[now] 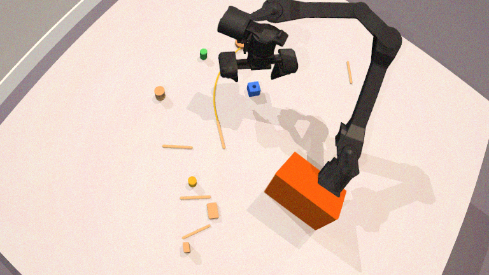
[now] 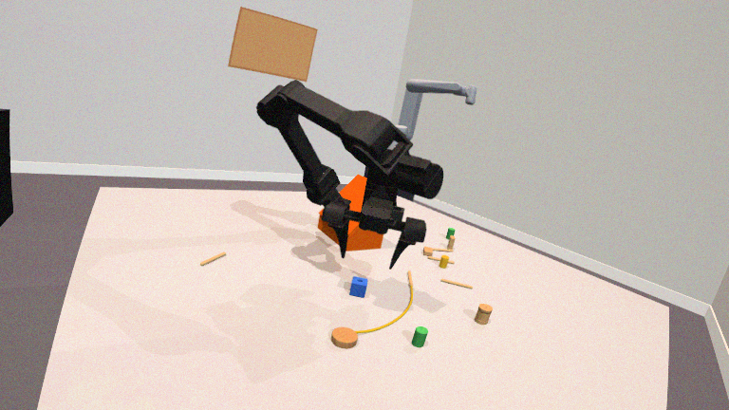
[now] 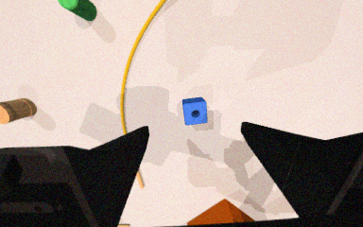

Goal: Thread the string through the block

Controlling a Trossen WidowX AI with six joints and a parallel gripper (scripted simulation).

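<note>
The blue block lies 5 cm below my gripper tip. The rest, counted from my gripper tip: round wooden button (12 cm to the right, 11 cm ahead, 6 cm below); then thin wooden stick (14 cm to the left, 7 cm below, 1 cm ahead); then green cylinder (17 cm ahead, 5 cm below, 2 cm to the right).
</note>
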